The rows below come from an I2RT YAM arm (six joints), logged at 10 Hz.
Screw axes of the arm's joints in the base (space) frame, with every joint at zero. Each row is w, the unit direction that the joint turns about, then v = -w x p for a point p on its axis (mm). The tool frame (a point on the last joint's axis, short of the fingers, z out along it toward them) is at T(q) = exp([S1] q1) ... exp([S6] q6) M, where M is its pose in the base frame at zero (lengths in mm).
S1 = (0, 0, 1, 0, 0, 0)
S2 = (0, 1, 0, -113.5, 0, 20)
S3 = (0, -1, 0, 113.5, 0, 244)
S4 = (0, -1, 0, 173.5, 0, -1)
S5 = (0, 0, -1, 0, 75, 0)
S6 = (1, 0, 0, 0, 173.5, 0)
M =
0 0 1 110.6
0 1 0 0
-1 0 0 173.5
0 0 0 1
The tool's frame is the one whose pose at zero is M.
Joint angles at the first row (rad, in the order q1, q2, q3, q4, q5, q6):
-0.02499, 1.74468, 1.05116, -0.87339, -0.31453, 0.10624
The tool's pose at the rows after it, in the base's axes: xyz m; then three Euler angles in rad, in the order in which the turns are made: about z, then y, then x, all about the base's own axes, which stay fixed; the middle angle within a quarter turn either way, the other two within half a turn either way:
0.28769 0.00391 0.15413 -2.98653 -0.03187 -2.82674
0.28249 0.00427 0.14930 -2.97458 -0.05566 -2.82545
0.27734 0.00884 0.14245 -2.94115 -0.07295 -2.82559
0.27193 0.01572 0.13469 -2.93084 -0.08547 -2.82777
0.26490 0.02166 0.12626 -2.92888 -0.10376 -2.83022
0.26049 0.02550 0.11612 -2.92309 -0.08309 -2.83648
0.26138 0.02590 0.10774 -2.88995 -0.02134 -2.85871
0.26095 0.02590 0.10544 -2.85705 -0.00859 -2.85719
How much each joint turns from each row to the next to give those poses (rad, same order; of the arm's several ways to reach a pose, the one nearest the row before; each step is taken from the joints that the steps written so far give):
0.00038, 0.00039, -0.00459, -0.04042, 0.00077, 0.01259
0.00078, -0.00002, -0.02214, -0.00266, -0.00039, 0.00497
0.01599, 0.00041, -0.03087, 0.01829, -0.00037, 0.04460
0.02519, -0.00001, -0.03584, 0.03088, 0.00037, 0.03282
0.02288, 0.00039, -0.03969, 0.02825, 0.00039, 0.02022
0.01605, -0.00004, -0.04771, 0.07439, 0.00533, 0.02978
0.00455, 0.00003, -0.03928, 0.10414, 0.02480, 0.05757
0.00000, -0.00001, -0.01180, 0.02514, -0.00077, 0.03662

